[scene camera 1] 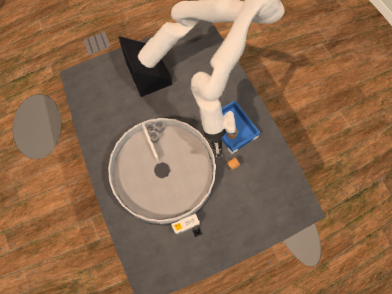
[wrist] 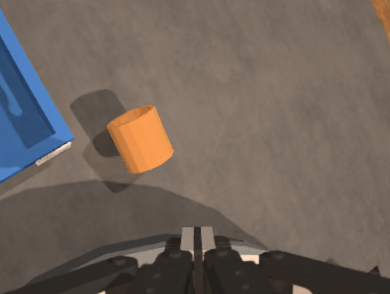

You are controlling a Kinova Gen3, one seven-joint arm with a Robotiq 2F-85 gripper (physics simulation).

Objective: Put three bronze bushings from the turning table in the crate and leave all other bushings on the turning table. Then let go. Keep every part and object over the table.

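An orange-bronze bushing is on its side outside the blue crate, near its lower corner. My gripper is shut with nothing between its fingers, beside the turning table's right rim and left of that bushing in the scene view. Another bronze bushing shows in the crate, partly covered by the arm, which hides more of the crate. Grey bushings stand together on the turning table, near its upper rim.
A thin pale bar runs inward from the turning table's upper rim beside the grey bushings. A white box with a yellow label and a small black part are below the turning table. A black wedge-shaped block stands at the upper left.
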